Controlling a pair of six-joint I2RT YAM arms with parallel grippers.
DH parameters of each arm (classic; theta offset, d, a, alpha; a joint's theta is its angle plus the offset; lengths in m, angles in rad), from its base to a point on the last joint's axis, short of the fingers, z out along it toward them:
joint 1: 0 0.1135 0.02 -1.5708
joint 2: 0 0 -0.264 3.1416
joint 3: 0.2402 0 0.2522 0
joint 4: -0.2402 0 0.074 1.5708
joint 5: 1.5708 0 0 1.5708
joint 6: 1.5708 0.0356 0 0
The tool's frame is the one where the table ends.
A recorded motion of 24 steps. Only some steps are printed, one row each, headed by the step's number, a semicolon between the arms.
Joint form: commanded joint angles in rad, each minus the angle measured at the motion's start. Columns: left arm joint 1, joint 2, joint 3, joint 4, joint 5, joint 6; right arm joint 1, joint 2, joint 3, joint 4, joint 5, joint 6.
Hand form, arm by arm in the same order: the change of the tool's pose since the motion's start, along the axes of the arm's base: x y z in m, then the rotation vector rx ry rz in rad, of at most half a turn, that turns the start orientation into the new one. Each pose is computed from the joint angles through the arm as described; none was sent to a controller.
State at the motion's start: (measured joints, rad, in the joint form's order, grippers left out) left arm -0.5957 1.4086 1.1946 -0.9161 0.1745 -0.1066; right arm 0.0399 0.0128 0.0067 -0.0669 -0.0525 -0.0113
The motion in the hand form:
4: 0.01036 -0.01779 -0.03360 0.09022 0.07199 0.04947; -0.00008 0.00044 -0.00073 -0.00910 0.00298 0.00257
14: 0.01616 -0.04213 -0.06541 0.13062 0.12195 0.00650; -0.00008 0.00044 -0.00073 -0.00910 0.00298 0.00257
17: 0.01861 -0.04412 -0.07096 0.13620 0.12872 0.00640; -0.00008 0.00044 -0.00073 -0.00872 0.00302 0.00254
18: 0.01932 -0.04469 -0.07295 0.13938 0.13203 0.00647; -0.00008 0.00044 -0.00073 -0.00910 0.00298 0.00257
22: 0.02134 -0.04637 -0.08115 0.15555 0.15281 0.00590; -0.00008 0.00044 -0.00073 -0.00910 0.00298 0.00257
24: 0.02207 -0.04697 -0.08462 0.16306 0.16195 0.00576; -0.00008 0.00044 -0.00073 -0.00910 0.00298 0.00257
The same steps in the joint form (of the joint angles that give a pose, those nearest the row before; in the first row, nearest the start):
4: -0.0378 0.1152 -0.0130 0.0271 -0.0629 -0.0690; 0.0050 -0.0015 -0.0012 -0.0042 0.0031 -0.0088
14: -0.0893 0.2331 -0.0130 0.0813 -0.0633 -0.0790; 0.0050 -0.0015 -0.0012 -0.0042 0.0031 -0.0088
17: -0.0893 0.2529 -0.0130 0.0923 -0.0633 -0.0790; 0.0050 -0.0015 -0.0012 -0.0042 0.0031 -0.0084
18: -0.0893 0.2598 -0.0130 0.0946 -0.0637 -0.0790; 0.0050 -0.0015 -0.0012 -0.0042 0.0031 -0.0088
22: -0.0893 0.2872 -0.0130 0.0957 -0.0629 -0.0790; 0.0050 -0.0015 -0.0012 -0.0042 0.0031 -0.0088
24: -0.0893 0.2987 -0.0130 0.0954 -0.0629 -0.0790; 0.0050 -0.0015 -0.0012 -0.0042 0.0031 -0.0088

